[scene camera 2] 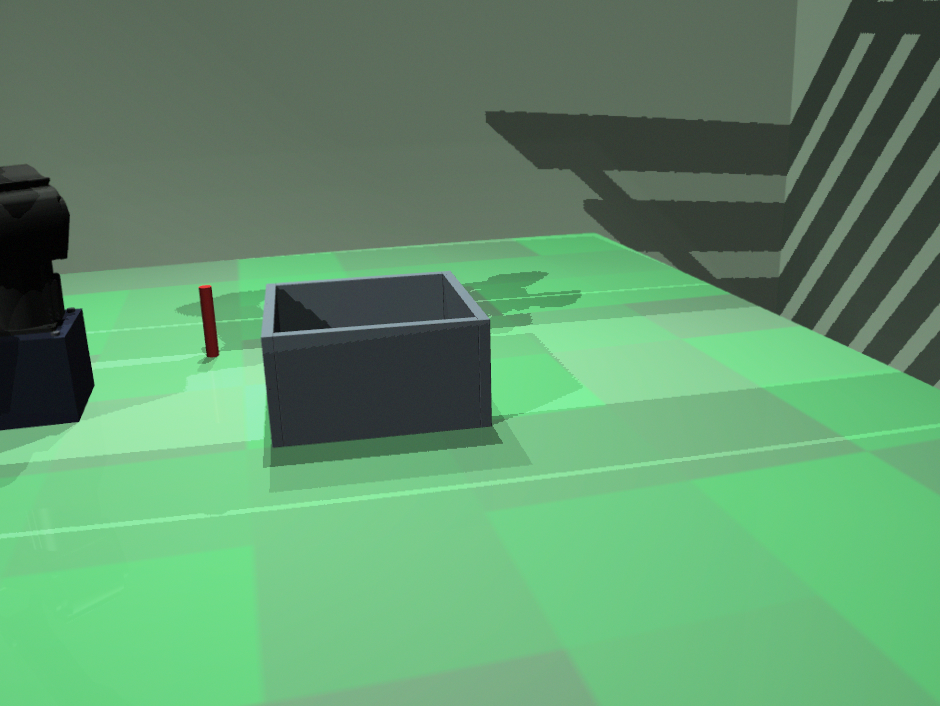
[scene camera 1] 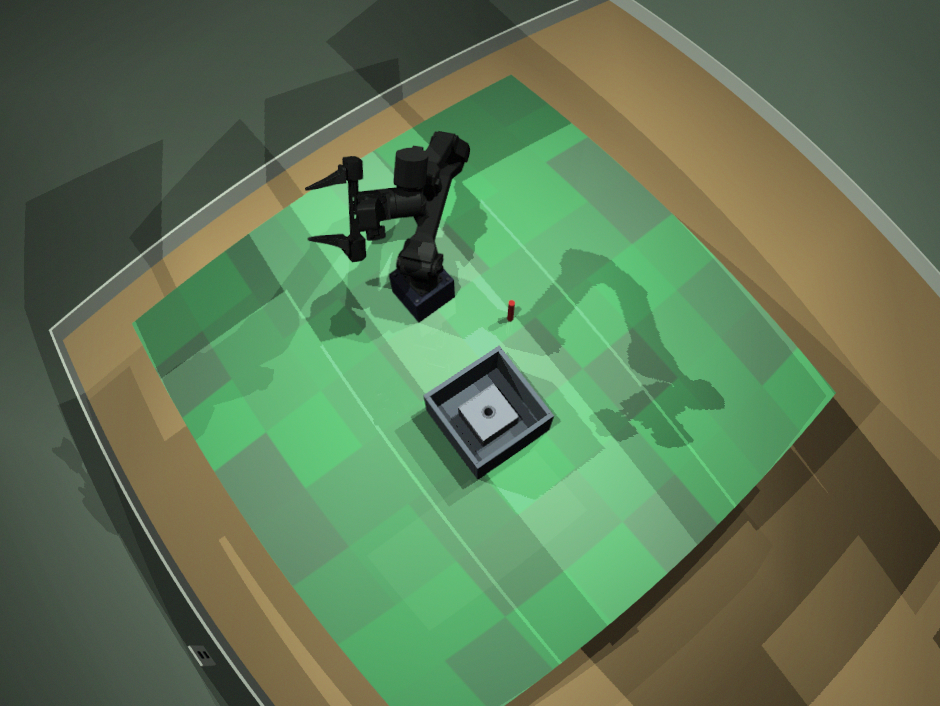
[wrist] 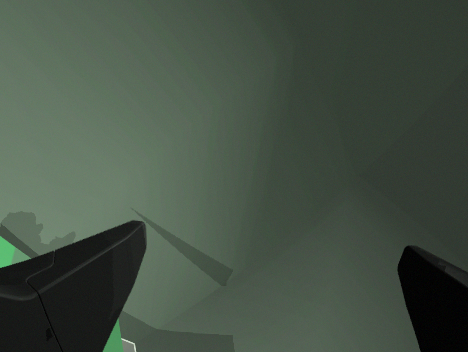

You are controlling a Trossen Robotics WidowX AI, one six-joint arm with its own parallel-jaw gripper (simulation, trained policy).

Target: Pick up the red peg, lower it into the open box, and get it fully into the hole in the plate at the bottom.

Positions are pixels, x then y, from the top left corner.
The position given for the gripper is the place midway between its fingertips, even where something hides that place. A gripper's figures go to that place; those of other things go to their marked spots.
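A grey box (scene camera 1: 535,419) is 1.58 m from the lens, while a plate (scene camera 1: 488,415) is 1.57 m from the lens. The robot's gripper (scene camera 1: 306,214) is at 1.27 m from the lens.
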